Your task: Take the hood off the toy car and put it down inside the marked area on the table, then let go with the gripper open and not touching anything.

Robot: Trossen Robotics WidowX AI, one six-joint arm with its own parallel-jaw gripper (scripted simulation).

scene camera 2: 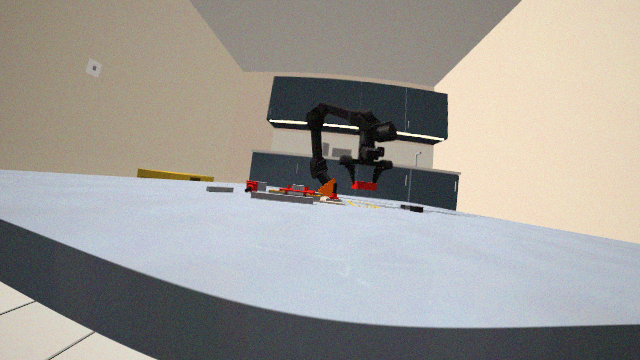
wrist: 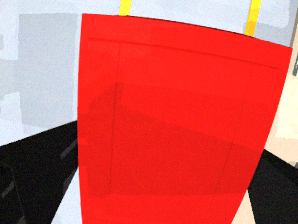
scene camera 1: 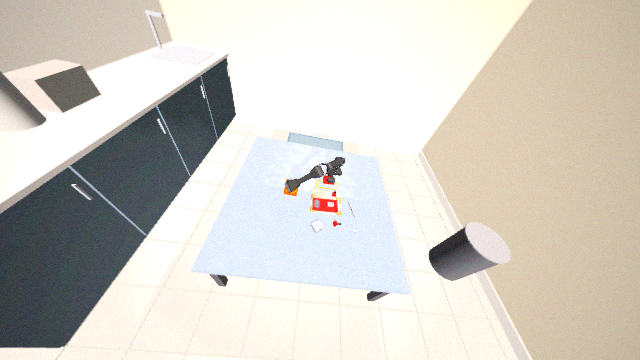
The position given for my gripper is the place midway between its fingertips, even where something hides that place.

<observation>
My gripper point(scene camera 2: 363, 186) holds a hood point(wrist: 171, 115).
My gripper is seen too in the wrist view point(wrist: 169, 143).
</observation>
